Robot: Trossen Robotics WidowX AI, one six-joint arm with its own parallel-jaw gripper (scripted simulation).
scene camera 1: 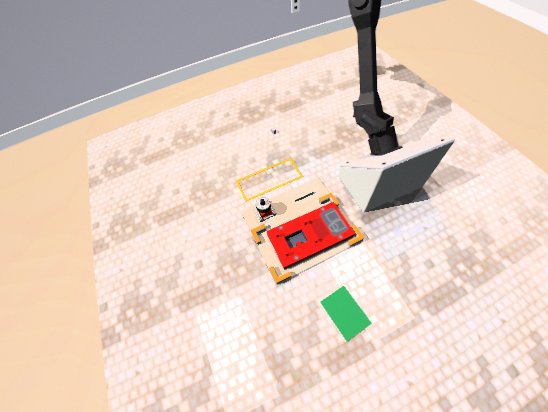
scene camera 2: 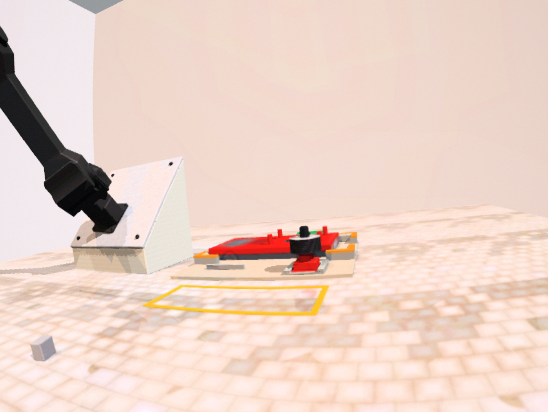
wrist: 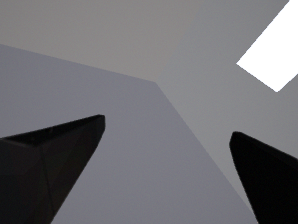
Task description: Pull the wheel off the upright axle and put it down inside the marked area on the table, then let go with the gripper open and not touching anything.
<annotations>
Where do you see a red plate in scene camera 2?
At 271, 247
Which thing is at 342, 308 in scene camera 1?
A green patch.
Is my gripper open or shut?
Open.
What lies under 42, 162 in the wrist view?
My gripper.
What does my gripper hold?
Nothing.
</annotations>
